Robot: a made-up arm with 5 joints.
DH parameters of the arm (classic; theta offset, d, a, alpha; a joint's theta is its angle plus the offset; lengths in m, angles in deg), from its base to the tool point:
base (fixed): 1.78 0 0.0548 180
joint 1: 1.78 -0.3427 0.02 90
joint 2: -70.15 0 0.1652 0
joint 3: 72.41 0 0.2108 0
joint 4: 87.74 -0.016 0.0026 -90
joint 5: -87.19 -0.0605 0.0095 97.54
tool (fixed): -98.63 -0.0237 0 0
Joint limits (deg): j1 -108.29..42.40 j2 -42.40..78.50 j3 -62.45..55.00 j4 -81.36..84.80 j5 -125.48..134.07
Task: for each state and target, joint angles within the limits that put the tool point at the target. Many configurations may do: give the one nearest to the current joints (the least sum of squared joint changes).
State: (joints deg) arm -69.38 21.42 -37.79 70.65 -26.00
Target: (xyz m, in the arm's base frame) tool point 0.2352 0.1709 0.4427
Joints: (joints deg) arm -43.42 -8.45 6.79 84.80 -16.73
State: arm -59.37 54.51 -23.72 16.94 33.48
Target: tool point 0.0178 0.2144 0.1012
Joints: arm -105.07 65.62 4.33 26.65 27.40
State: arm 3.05 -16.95 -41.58 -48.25 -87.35
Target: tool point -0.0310 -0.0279 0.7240
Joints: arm -23.35 -39.97 -51.67 -64.61 -96.61
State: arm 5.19 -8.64 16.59 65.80 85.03
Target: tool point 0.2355 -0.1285 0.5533
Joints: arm 25.60 -29.68 1.37 65.66 86.28
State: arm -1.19 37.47 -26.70 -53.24 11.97
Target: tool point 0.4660 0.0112 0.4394
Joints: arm -3.07 29.10 -21.48 -55.88 11.42
